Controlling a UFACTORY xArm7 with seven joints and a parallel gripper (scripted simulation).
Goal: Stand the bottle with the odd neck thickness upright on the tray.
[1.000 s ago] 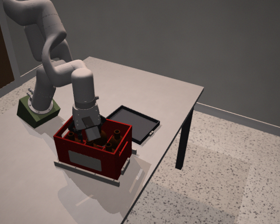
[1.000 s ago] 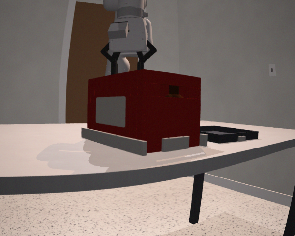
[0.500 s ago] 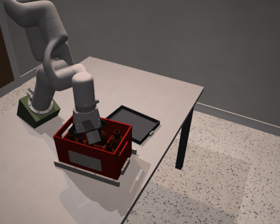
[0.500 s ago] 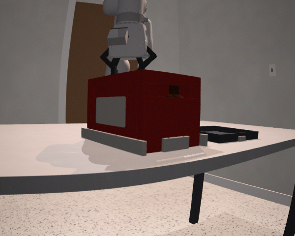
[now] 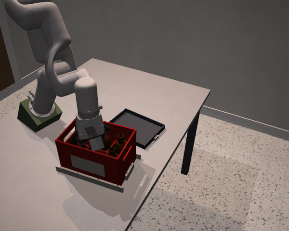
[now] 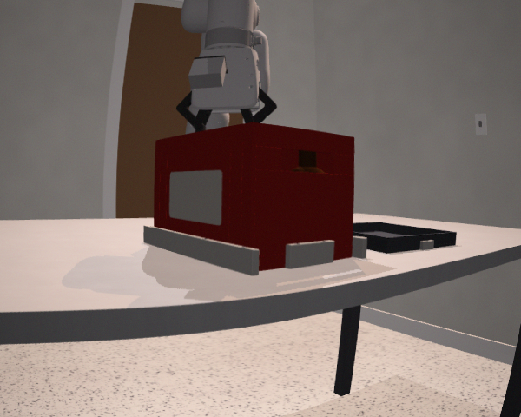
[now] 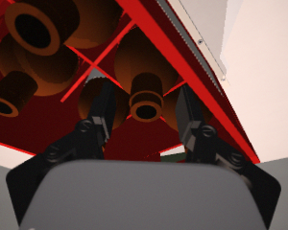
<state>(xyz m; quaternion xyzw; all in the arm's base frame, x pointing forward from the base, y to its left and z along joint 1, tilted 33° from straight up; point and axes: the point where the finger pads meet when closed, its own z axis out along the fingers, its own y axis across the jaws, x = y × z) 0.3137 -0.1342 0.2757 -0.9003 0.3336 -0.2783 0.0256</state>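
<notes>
The red crate lies 4 cm to the left of my hand and 8 cm below it. From my hand the other things lie so: black tray (4 cm ahead, 33 cm to the left, 15 cm below).
</notes>
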